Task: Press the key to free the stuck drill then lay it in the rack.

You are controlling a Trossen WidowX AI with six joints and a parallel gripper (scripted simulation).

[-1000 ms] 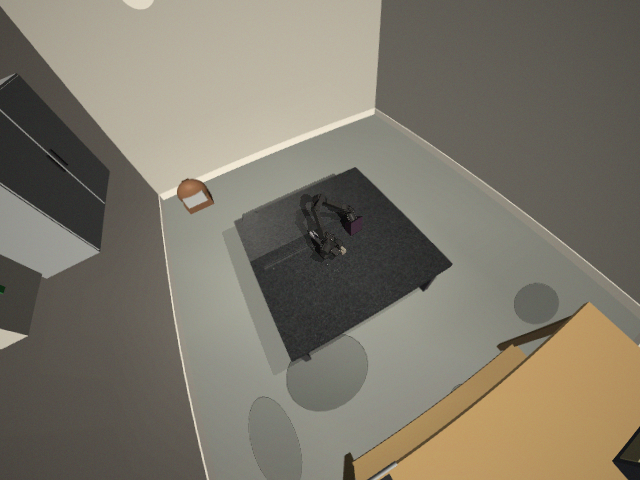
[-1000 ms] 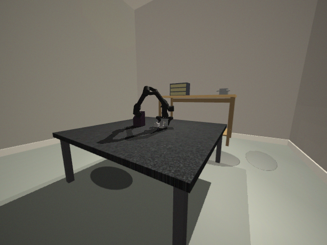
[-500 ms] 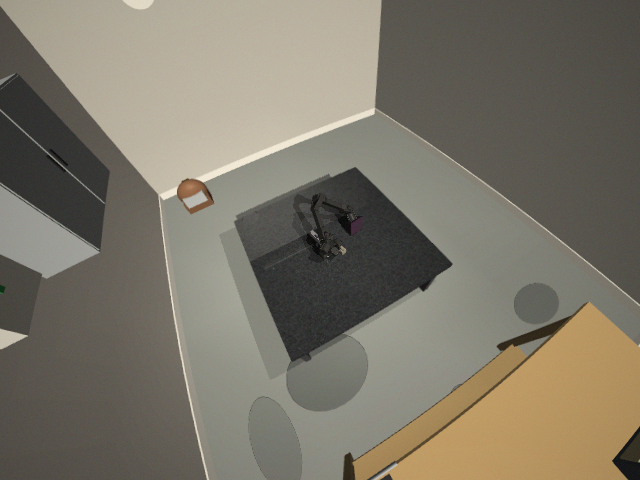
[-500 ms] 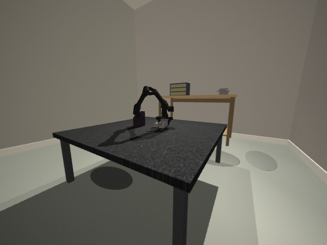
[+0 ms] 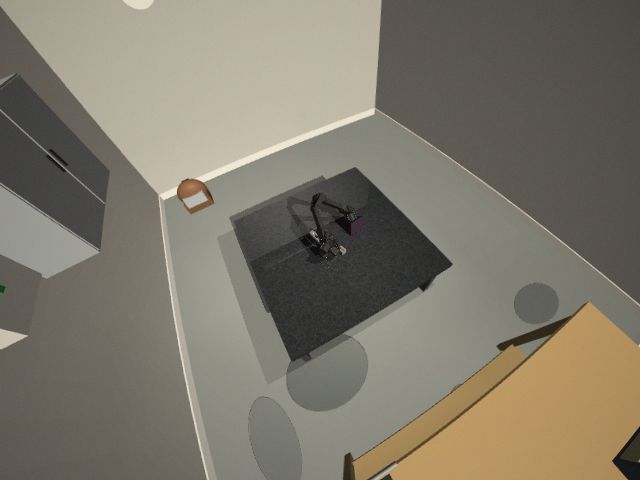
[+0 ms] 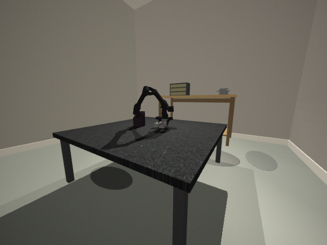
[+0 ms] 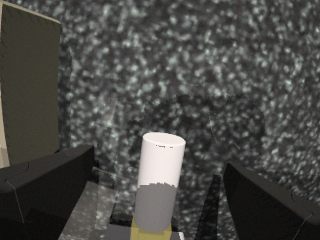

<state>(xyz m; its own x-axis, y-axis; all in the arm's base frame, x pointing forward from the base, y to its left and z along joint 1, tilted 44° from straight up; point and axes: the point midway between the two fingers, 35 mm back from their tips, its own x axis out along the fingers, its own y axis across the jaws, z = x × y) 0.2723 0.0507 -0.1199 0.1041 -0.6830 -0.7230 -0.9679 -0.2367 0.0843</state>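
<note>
Now: gripper tip 4 cm to the left of the drill, 4 cm below it and 1 cm short of it.
</note>
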